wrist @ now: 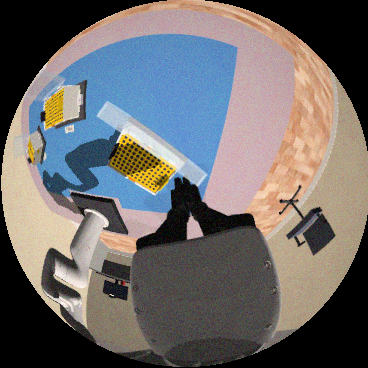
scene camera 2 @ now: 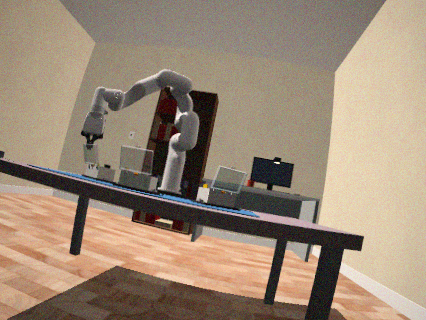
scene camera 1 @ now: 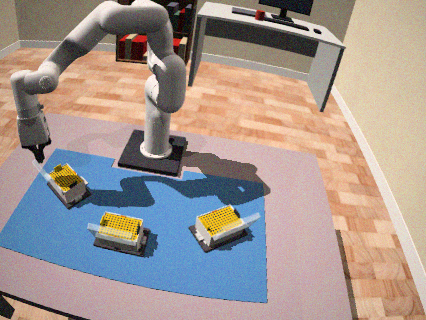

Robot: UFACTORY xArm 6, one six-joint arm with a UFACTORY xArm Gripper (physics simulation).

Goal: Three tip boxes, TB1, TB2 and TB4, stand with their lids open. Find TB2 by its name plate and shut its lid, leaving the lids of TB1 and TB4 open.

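Seen in the pictures: gripper, fingertip midpoint: (wrist: 183,183) (scene camera 2: 88,149) (scene camera 1: 41,161); arm's base, origin of the base link: (wrist: 96,216) (scene camera 2: 169,191) (scene camera 1: 156,149).
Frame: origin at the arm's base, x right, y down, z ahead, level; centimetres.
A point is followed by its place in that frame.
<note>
TB2 (scene camera 1: 68,185) {x 17.9, y -4.4, z 35.3 cm} (scene camera 2: 106,173) (wrist: 142,162) {x 21.5, y -4.2, z 33.3 cm} is the leftmost box in scene camera 1, with a yellow tip rack; its name plate is not readable. Its clear lid (scene camera 1: 41,171) {x 23.6, y -12.7, z 40.6 cm} (scene camera 2: 91,154) {x 21.6, y -8.6, z 40.6 cm} (wrist: 114,117) {x 20.5, y -12.8, z 41.7 cm} stands open. My gripper (scene camera 1: 39,156) {x 28.5, y -11.2, z 35.6 cm} (scene camera 2: 90,143) {x 28.5, y -11.2, z 35.6 cm} (wrist: 183,183) {x 28.5, y -11.2, z 35.6 cm} is shut and empty, its fingertips at the lid's upper edge; contact is unclear. TB4 (scene camera 1: 120,230) {x -10.2, y -13.1, z 49.5 cm} (scene camera 2: 135,180) {x -7.1, y -1.9, z 46.7 cm} (wrist: 55,107) stands front centre in scene camera 1, and TB1 (scene camera 1: 220,225) {x -32.9, y -4.2, z 30.5 cm} (scene camera 2: 222,198) (wrist: 34,149) {x -28.0, y -3.9, z 29.4 cm} stands at the right. Both have their lids open.
The boxes stand on a blue mat (scene camera 1: 165,265) {x -21.5, y 1.5, z 46.4 cm} (scene camera 2: 242,212) {x -45.3, y 1.5, z 39.7 cm} (wrist: 175,75) {x 22.5, y 1.5, z 50.6 cm} on the table (scene camera 1: 300,240) {x -60.0, y 1.8, z 23.1 cm} (scene camera 2: 300,229) {x -63.9, y 2.5, z 60.9 cm} (wrist: 265,85) {x 41.4, y 1.8, z 58.8 cm}. The arm's dark base plate (scene camera 1: 135,155) {x 5.8, y -0.1, z 6.9 cm} (wrist: 117,215) {x 11.6, y 0.3, z 6.2 cm} is behind the mat. A desk (scene camera 1: 325,75) and a bookshelf (scene camera 2: 212,115) stand beyond the table.
</note>
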